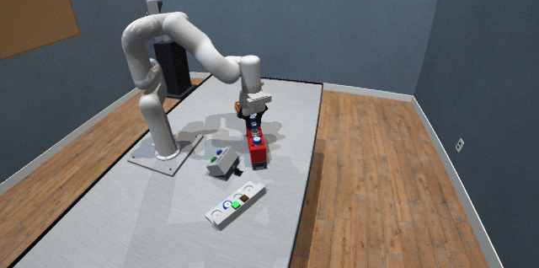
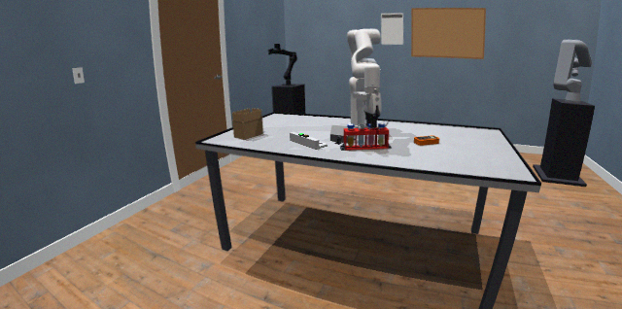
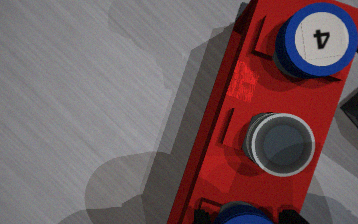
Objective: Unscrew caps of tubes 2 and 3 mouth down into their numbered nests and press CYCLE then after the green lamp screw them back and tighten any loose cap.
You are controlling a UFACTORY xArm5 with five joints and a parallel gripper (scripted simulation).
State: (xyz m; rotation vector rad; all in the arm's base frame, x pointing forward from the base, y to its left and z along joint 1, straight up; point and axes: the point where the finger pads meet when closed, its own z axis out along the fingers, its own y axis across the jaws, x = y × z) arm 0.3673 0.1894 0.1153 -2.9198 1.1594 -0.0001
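The blue-rimmed cap is 10 mm below my hand. Also, from my hand: grey key housing: 180 mm to the right, 80 mm behind, 70 mm below; then blue key: 160 mm to the right, 90 mm behind, 60 mm below; then green key: 200 mm to the right, 100 mm behind, 60 mm below.
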